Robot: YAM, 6 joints.
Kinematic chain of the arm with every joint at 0, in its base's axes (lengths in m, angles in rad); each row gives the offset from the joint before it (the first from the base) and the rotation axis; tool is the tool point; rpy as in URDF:
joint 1: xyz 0 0 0.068 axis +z
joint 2: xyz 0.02 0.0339 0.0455 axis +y
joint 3: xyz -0.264 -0.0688 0 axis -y
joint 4: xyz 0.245 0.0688 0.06 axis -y
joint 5: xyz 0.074 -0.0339 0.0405 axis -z
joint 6: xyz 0.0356 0 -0.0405 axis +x
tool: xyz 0 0 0 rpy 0 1.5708 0
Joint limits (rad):
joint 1: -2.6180..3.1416
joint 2: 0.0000..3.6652
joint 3: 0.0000..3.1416
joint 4: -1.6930..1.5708
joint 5: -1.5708..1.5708
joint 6: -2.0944..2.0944
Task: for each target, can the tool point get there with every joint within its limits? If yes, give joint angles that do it. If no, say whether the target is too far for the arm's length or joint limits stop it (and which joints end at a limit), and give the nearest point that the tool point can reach.
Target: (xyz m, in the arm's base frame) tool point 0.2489 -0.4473 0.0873
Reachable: yes | joints -1.1251 2.4710 1.6110 0.3529 -1.1033 -0.5345
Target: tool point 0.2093 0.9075 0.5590
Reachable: no: too far | nearest point 0.1309 0.5674 0.3884 | short by 0.389 m
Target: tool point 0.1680 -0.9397 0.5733
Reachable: no: too far | nearest point 0.1023 -0.5725 0.3898 | short by 0.416 m
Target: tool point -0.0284 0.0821 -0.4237
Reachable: no: joint limits stop it (at a limit: joint 2) | nearest point -0.0374 0.1082 -0.3546 | short by 0.074 m
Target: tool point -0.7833 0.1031 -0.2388
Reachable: no: too far | nearest point -0.5841 0.0769 -0.1469 | short by 0.221 m
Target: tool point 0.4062 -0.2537 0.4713
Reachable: yes | joints 2.6048 0.4895 2.5472 0.6521 -0.2948 -1.3183
